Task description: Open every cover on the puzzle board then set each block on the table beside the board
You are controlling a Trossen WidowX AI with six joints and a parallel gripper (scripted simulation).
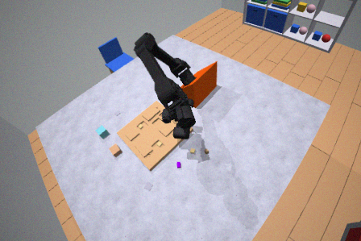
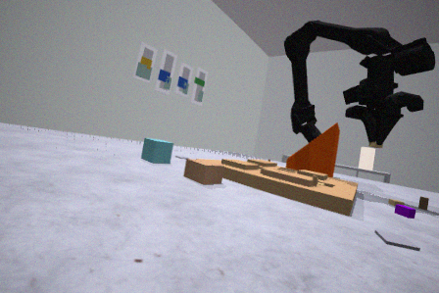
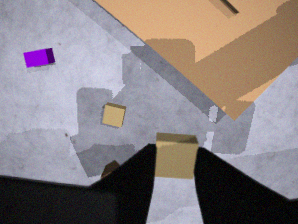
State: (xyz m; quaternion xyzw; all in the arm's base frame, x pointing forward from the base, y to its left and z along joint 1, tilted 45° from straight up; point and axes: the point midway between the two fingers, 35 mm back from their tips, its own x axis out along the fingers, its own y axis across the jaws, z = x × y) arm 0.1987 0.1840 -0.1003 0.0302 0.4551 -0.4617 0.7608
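Right now the small brown block is 11 cm to the left of my gripper tip, 11 cm below it and 2 cm behind it. From my gripper tip the other things lie so: cyan block: 36 cm to the right, 33 cm ahead, 10 cm below; then tan puzzle board: 18 cm to the right, 11 cm ahead, 10 cm below; then purple block: 12 cm ahead, 11 cm below, 7 cm to the left.
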